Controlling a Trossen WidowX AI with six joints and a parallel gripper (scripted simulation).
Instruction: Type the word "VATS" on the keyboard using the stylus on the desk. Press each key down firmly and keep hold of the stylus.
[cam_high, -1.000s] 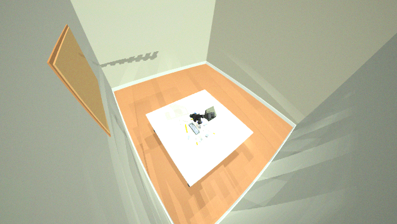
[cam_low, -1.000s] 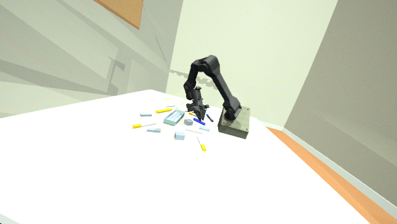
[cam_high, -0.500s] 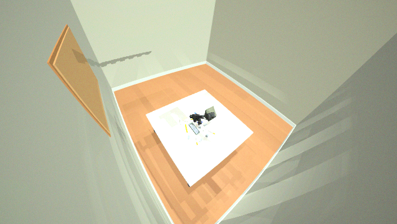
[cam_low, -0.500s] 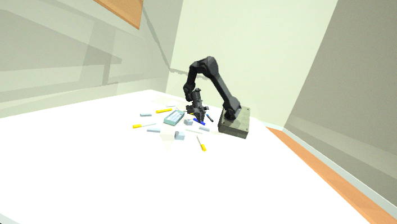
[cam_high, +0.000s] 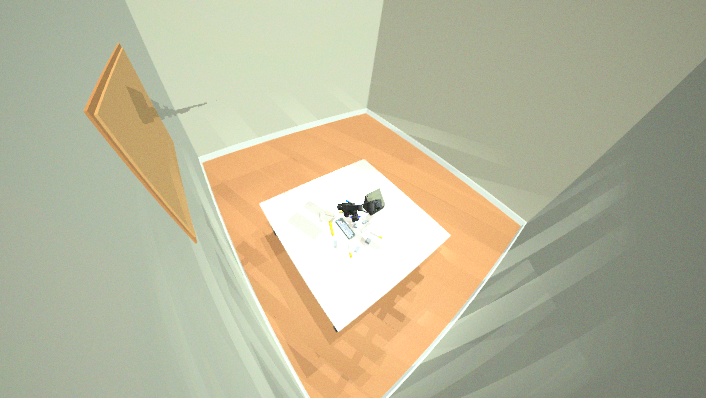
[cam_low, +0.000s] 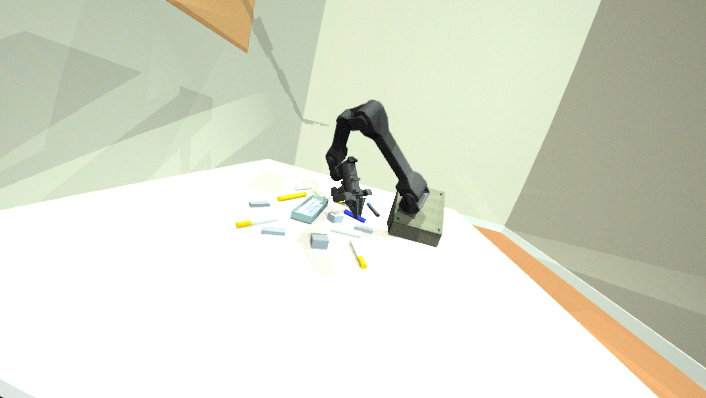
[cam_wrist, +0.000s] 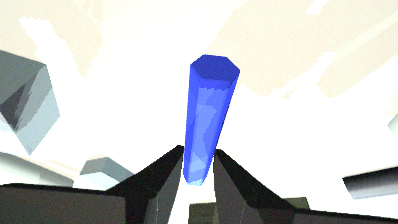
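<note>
Right now my gripper tip is 16 cm short of the keyboard, 6 cm to the right of it and 1 cm below it. Round my gripper tip: blue stylus 2 cm behind, 1 cm to the left; then yellow bar 27 cm ahead, 1 cm to the left; then dark pen 2 cm behind, 18 cm to the right.
</note>
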